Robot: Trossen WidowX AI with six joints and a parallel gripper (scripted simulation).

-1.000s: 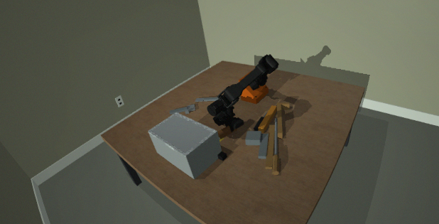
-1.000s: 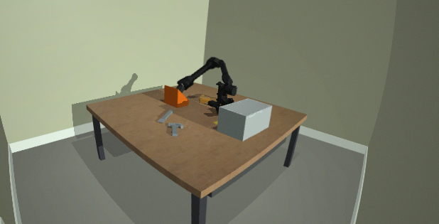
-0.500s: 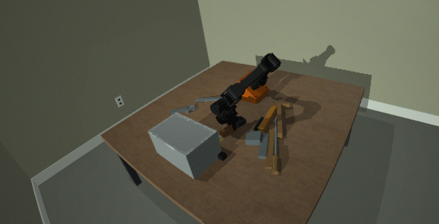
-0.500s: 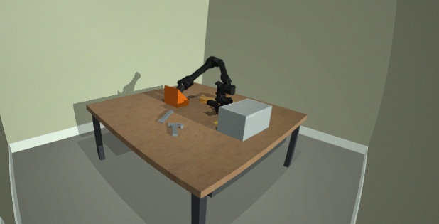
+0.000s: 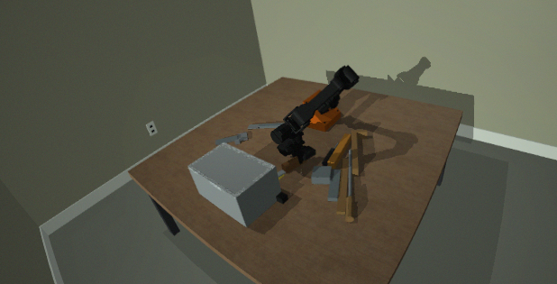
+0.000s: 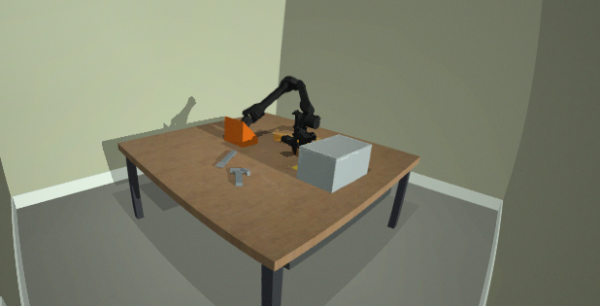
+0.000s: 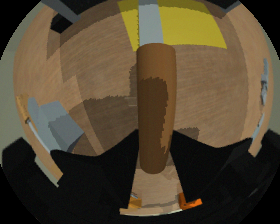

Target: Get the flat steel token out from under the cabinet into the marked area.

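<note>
My gripper tip is 160 mm past the orange bar, 100 mm to the right of it and 10 mm below it. Round my gripper tip: grey block 140 mm to the left, 10 mm ahead, 10 mm above; wooden stick 240 mm to the left; grey t-piece 410 mm to the right, 60 mm ahead.
</note>
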